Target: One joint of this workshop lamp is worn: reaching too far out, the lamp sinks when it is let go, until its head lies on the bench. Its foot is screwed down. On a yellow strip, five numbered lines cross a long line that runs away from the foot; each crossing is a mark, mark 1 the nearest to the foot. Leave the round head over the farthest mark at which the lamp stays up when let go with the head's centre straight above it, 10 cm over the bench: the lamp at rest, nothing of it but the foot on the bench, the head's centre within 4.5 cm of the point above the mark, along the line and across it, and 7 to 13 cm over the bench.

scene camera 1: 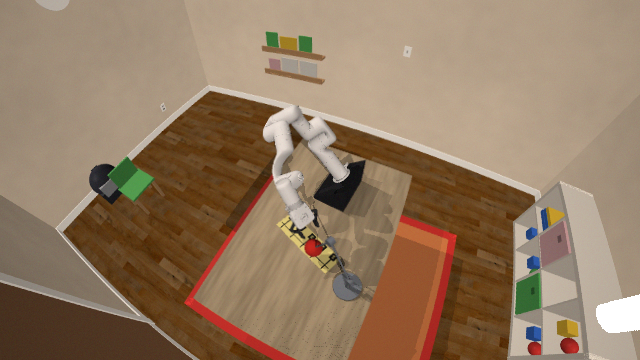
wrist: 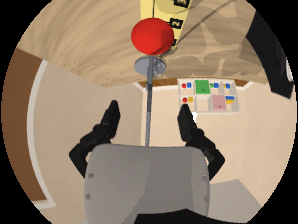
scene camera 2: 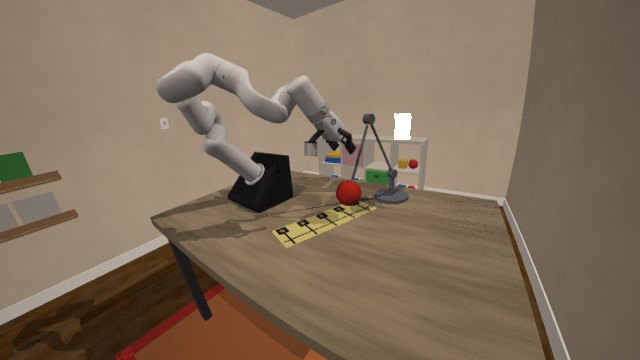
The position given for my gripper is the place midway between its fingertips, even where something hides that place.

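A red round lamp head (wrist: 152,36) is there for me to see. I see a yellow strip as well, in scene camera 2 (scene camera 2: 290,235) and again in scene camera 1 (scene camera 1: 285,224). As for my own gripper, I find it both in scene camera 2 (scene camera 2: 344,149) and in the wrist view (wrist: 149,109).
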